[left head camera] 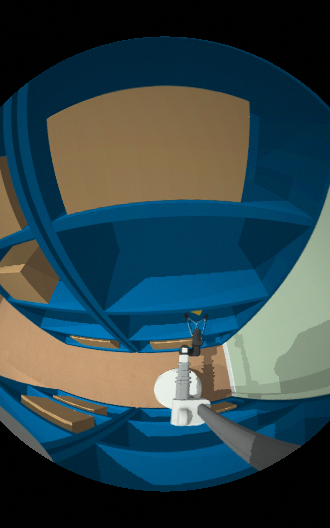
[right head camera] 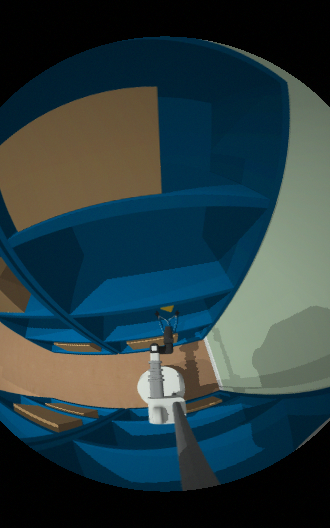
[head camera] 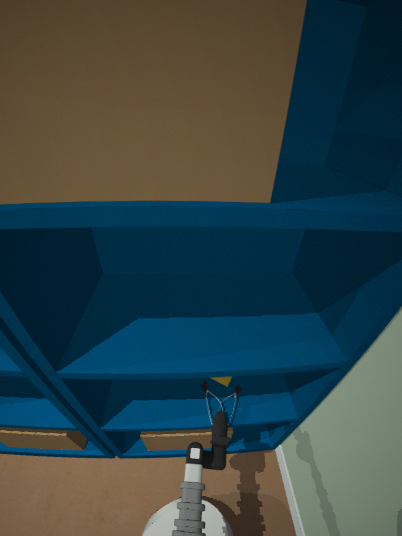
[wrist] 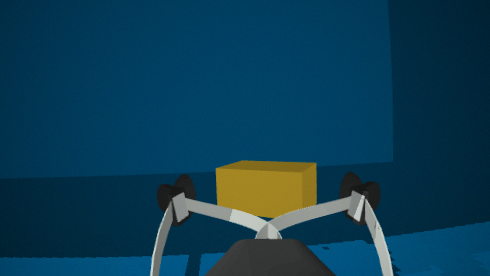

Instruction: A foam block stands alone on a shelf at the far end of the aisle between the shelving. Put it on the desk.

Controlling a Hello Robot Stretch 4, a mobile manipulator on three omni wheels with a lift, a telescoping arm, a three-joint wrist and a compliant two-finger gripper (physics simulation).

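Places are measured from the robot's base along level axes (x ahead, y left, z up), in metres.
Pixels of known places: gripper, fingertip midpoint: (left head camera: 195,313) (right head camera: 166,310) (head camera: 221,382) (wrist: 266,190).
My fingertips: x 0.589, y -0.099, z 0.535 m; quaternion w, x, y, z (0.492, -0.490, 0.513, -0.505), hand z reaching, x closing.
For each thing: its top centre in the pictures, then the offset to it from my fingertips.
- yellow foam block at its top centre: (wrist: 267,165) (head camera: 222,372) (right head camera: 166,304) (left head camera: 196,307) dx +0.043, dy -0.003, dz +0.016 m
- cardboard box at its top centre: (head camera: 186,404) (left head camera: 174,326) (right head camera: 149,324) dx -0.027, dy +0.160, dz -0.216 m
- large box at its top centre: (head camera: 128,5) (left head camera: 147,106) (right head camera: 74,118) dx -0.038, dy +0.246, dz +1.155 m
The yellow foam block (head camera: 223,381) (left head camera: 196,312) (right head camera: 167,308) (wrist: 260,188) sits in a lower compartment of the blue shelving, partly hidden by the shelf board above it in the head views. My gripper (head camera: 221,388) (left head camera: 196,317) (right head camera: 167,315) (wrist: 266,190) is open, with its fingers reaching into that compartment. In the wrist view the block shows between the two spread fingertips and seems to lie just beyond them, with room on both sides. Its lower edge is partly hidden by the finger strips. The desk does not show.
The shelf board (head camera: 200,374) runs right above the block and fingers. A cardboard box (head camera: 175,440) lies on the shelf below the gripper. A large box (head camera: 145,100) fills the upper shelf. The green wall (head camera: 360,415) stands at the right. More blue shelving (left head camera: 150,465) stands behind the base.
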